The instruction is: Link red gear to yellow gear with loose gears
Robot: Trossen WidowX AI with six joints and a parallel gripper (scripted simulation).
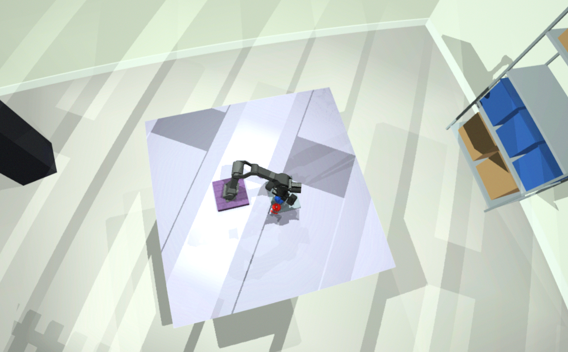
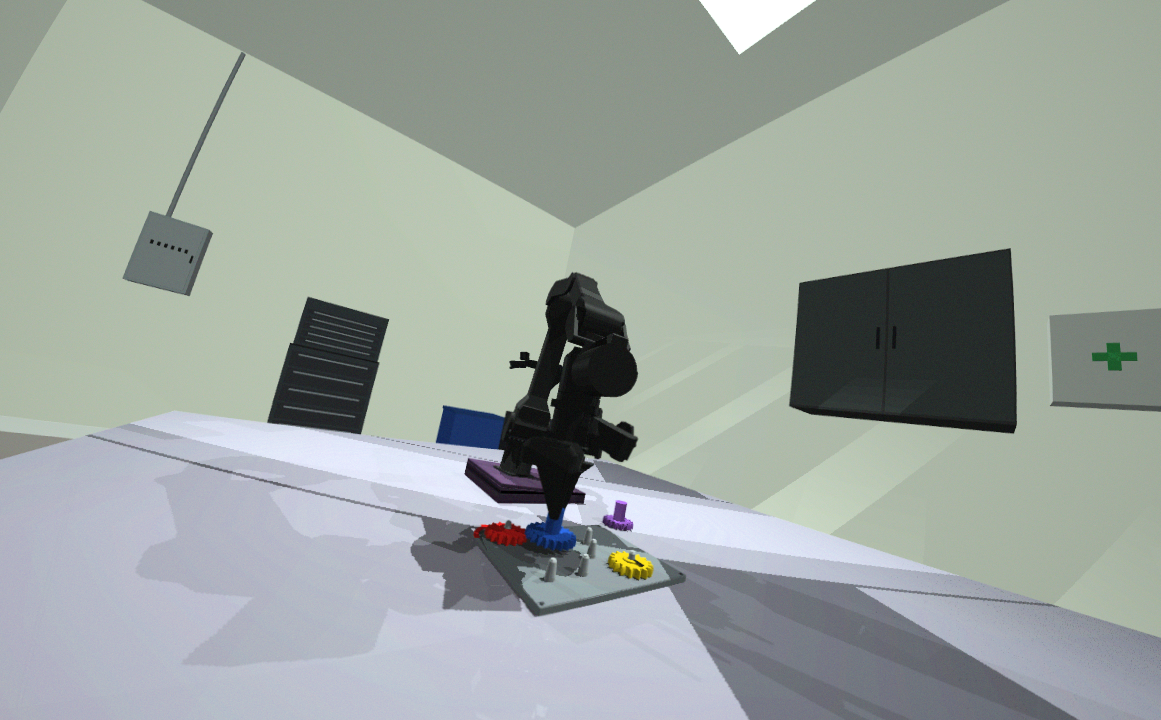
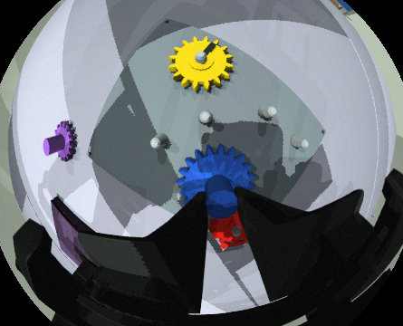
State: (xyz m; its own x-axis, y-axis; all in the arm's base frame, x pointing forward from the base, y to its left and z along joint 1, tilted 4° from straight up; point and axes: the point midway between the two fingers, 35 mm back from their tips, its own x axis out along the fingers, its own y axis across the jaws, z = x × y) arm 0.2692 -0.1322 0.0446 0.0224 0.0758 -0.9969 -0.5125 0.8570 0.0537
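My gripper tip is 1 cm above the blue gear. Also, from my gripper tip: yellow gear (9 cm ahead, 5 cm to the left, 3 cm below); red gear (4 cm behind, 4 cm to the right, 3 cm below); red arrow (7 cm behind, 6 cm to the right, 4 cm below).
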